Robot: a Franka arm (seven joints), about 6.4 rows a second.
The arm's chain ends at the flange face. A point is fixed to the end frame.
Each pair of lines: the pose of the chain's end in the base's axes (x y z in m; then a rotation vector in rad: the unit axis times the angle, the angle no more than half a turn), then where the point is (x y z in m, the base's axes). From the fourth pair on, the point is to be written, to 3 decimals.
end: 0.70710, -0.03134, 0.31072, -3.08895, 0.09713, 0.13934
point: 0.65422 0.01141 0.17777
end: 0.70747, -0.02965, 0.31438, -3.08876, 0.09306, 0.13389
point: 0.65496 0.01304 0.18126
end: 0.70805, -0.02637, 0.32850, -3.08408, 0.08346, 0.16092
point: 0.65297 0.01657 0.19651
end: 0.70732, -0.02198, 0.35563, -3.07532, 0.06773, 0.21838
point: 0.647 0.021 0.226
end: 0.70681, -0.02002, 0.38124, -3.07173, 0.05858, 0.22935
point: 0.645 0.023 0.252
